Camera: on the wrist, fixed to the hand. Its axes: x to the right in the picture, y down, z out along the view.
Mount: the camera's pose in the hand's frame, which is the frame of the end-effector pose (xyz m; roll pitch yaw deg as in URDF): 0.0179 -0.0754 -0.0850 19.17 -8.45 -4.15
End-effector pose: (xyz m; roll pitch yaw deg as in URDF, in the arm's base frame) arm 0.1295 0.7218 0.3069 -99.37 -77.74 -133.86
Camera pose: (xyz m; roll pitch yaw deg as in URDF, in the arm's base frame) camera 0.1350 0.8308 0.3431 -123.25 -76.90 -90.15
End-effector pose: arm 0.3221 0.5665 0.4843 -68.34 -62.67 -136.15
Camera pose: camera 0.2670 0.6617 0.5180 -65.63 -68.73 -118.47
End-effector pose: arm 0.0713 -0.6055 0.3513 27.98 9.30 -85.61
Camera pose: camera 0.0447 -0.6074 0.2394 45.98 3.70 -93.22
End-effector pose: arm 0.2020 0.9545 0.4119 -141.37 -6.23 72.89
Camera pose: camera 0.1980 0.9615 0.5266 -123.13 -2.14 81.39
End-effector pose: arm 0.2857 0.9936 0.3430 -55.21 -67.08 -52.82
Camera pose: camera 0.1925 0.9297 0.3647 -52.95 -74.62 -35.30
